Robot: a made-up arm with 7 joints.
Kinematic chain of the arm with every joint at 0, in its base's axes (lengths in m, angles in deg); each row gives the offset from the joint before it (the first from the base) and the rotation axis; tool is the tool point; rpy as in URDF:
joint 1: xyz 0 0 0 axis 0.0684 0.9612 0.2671
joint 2: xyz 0 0.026 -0.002 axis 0.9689 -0.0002 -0.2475
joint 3: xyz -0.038 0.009 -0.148 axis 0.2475 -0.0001 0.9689
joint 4: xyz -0.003 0 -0.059 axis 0.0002 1 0
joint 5: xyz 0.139 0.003 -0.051 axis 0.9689 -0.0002 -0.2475
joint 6: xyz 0.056 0 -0.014 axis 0.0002 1 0
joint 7: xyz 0.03 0 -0.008 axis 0.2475 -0.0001 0.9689
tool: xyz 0 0 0 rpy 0 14.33 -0.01
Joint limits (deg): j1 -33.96..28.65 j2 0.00..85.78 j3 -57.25..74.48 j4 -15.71..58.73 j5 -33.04..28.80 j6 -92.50..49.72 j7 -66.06..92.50
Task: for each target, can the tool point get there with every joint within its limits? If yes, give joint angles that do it. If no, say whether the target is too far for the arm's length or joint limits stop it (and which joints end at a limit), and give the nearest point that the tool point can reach.
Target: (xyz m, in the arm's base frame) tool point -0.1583 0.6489 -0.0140
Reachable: no: too far | nearest point -0.0834 0.4575 -0.0334 | short by 0.206 m
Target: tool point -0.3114 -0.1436 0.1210
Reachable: no: joint limits stop it (at a limit: joint 1, joint 3, joint 4, joint 5, joint 6) | nearest point -0.0143 -0.1237 -0.1925 | short by 0.432 m
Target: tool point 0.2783 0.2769 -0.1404
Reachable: yes | joints -28.46 41.66 20.47 25.94 22.05 7.95 -3.76
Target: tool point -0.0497 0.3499 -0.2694
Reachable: yes | joints 21.19 61.51 -26.92 45.39 1.46 9.18 -23.19
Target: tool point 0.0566 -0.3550 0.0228
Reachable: no: joint limits stop it (at a limit: joint 1, joint 2, joint 3, joint 4, joint 5) | nearest point 0.1337 -0.1873 -0.1042 | short by 0.224 m
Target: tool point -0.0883 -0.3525 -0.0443
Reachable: no: joint limits stop it (at a limit: joint 1, joint 2, joint 3, joint 4, joint 5) | nearest point 0.0029 -0.1430 -0.1896 | short by 0.271 m
